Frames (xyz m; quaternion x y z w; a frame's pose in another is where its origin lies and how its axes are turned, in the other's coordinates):
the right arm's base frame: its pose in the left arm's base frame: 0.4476 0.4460 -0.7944 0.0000 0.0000 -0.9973 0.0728
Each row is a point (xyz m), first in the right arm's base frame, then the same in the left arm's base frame.
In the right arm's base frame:
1: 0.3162 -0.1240 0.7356
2: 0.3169 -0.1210 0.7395
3: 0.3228 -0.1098 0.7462
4: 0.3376 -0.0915 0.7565
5: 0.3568 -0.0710 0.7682
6: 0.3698 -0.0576 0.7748
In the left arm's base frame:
1: 0.1167 0.5228 -0.0588
2: 0.1165 0.5197 -0.0549
3: 0.1123 0.5078 -0.0482
4: 0.1003 0.4875 -0.0379
5: 0.0843 0.4644 -0.0262
6: 0.0734 0.4493 -0.0196

